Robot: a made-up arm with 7 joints.
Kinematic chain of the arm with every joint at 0, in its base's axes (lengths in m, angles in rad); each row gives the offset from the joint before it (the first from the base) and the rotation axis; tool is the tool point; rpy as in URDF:
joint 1: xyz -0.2 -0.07 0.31 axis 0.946 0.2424 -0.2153
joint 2: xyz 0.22 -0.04 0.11 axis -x
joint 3: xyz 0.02 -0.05 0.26 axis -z
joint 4: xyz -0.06 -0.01 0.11 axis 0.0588 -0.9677 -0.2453
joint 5: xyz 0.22 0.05 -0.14 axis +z
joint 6: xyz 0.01 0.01 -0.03 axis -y
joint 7: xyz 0.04 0 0 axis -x
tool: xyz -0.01 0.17 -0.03 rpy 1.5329 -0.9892 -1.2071
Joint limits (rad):
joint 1: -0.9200..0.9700
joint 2: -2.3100..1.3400
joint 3: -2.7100..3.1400
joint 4: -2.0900..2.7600
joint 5: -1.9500..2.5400
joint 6: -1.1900..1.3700
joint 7: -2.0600..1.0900
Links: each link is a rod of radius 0.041 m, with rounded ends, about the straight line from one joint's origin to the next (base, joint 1, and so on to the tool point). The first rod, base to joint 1, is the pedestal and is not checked.
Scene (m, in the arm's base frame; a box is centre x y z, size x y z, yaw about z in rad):
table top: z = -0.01
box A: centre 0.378 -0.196 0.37 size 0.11 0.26 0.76 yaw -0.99
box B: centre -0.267 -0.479 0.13 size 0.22 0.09 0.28 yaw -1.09
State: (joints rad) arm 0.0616 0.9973 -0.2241 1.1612 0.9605 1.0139 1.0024
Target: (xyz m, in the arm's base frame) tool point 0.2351 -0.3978 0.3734
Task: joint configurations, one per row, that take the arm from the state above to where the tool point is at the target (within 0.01 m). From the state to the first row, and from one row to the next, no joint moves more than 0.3 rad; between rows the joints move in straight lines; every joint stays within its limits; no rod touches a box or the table.
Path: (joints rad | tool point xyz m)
1: 0.2887 0.8804 -0.1302 1.4244 1.1764 0.8113 0.9758 | 0.3401 0.2238 0.7841
2: 0.5158 0.7635 -0.0362 1.6876 1.3923 0.6087 0.9492 | 0.3624 -0.0211 0.8804
3: 0.7429 0.6466 0.0577 1.9508 1.6082 0.4061 0.9227 | 0.3482 -0.3099 0.8788
4: 0.9700 0.5297 0.1516 2.2140 1.8241 0.2035 0.8961 | 0.2761 -0.5869 0.7723
5: 0.9700 0.5198 0.1952 1.9257 1.8937 0.2429 0.9349 | 0.3292 -0.5722 0.6928
6: 0.9700 0.5099 0.2387 1.6373 1.9632 0.2822 0.9737 | 0.3595 -0.5448 0.6041
7: 0.9700 0.5000 0.2822 1.3490 2.0327 0.3215 1.0124 | 0.3649 -0.5052 0.5146
8: 0.9700 0.4902 0.3257 1.0606 2.1022 0.3608 1.0512 | 0.3456 -0.4547 0.4329
9: 0.9700 0.4803 0.3693 0.7722 2.1718 0.4001 1.0900 | 0.3042 -0.3960 0.3671
10: 0.9700 0.3024 0.3519 0.7529 1.9685 0.5213 0.8078 | 0.2667 -0.3904 0.3630
11: 0.9700 0.1245 0.3345 0.7337 1.7651 0.6425 0.5256 | 0.2351 -0.3978 0.3734

